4 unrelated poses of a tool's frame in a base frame.
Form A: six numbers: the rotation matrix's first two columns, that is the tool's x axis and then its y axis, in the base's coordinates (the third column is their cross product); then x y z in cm.
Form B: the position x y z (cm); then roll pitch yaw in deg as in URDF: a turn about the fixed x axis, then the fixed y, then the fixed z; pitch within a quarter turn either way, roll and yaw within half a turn. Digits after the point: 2 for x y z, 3 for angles.
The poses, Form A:
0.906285 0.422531 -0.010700 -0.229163 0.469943 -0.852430 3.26 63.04 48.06
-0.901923 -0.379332 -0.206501 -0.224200 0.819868 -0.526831 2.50 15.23 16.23
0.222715 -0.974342 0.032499 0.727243 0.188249 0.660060 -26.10 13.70 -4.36
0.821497 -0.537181 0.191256 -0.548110 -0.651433 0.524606 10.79 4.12 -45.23
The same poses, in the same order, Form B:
3.26 63.04 48.06 -58.482 0.613 24.996
2.50 15.23 16.23 -147.423 11.917 -157.189
-26.10 13.70 -4.36 41.331 -1.862 -77.125
10.79 4.12 -45.23 147.692 -11.026 -33.181

